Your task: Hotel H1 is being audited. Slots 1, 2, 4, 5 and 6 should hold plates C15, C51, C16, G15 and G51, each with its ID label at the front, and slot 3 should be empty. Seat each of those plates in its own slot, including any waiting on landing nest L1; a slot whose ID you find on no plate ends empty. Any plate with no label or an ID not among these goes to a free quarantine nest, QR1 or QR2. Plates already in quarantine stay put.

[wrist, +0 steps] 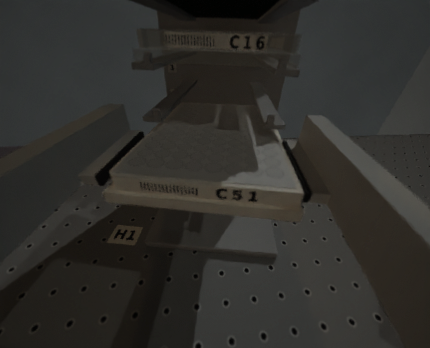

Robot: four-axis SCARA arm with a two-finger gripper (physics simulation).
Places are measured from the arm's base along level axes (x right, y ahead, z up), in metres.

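Pixels of known places: gripper, fingertip midpoint: (212,126).
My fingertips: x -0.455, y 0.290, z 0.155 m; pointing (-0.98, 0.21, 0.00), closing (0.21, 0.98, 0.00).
Behind a point stands the place of what it marks.
My gripper (212,126) {y 0.290, x -0.455, z 0.155 m} is shut on plate C51 (185,152) {y 0.274, x -0.438, z 0.148 m}, a pale, level plate with its ID label and barcode facing front. The black finger pads press its left and right sides. Hotel H1 (225,82) {y 0.321, x -0.589, z 0.155 m} stands behind it, with a pair of slot rails showing near and beyond the plate's far part. Whether the plate touches these rails I cannot tell. Plate C16 (217,41) {y 0.293, x -0.465, z 0.195 m} sits higher in the hotel, label at the front, on the ledges above a small "1" mark. Plates C15, G15 and G51, nest L1 and the quarantine nests do not show.
The H1 floor label (125,235) {y 0.197, x -0.491, z 0.013 m} lies at the lower left on the perforated deck (295,300) {y 0.361, x -0.407, z 0.013 m}. The hotel's pale base (250,247) {y 0.333, x -0.457, z 0.021 m} shows below plate C51. The left slot rail (172,101) {y 0.265, x -0.502, z 0.157 m} and right slot rail (267,107) {y 0.334, x -0.485, z 0.157 m} project toward the camera.
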